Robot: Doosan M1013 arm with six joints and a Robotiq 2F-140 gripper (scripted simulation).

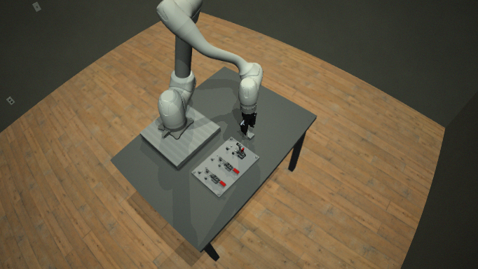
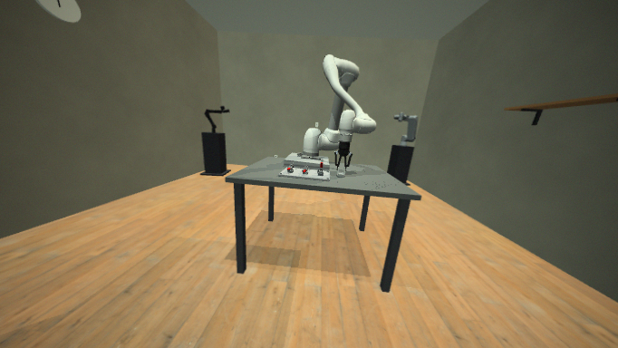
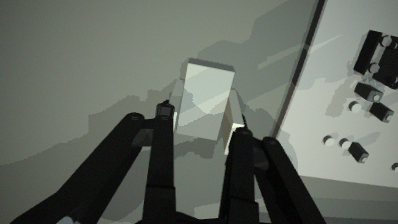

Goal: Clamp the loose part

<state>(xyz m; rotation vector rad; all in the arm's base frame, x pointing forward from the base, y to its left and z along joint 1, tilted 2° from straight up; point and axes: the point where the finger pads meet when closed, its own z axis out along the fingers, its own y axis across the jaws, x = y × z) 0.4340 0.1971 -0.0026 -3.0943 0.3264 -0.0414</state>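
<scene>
Now: hand 4 cm short of the clamp, 16 cm to the left of it and 2 cm below it. The rest, counted from my hand: loose part: 3 cm below; then fixture plate: 1 cm behind, 26 cm to the right, 3 cm below.
</scene>
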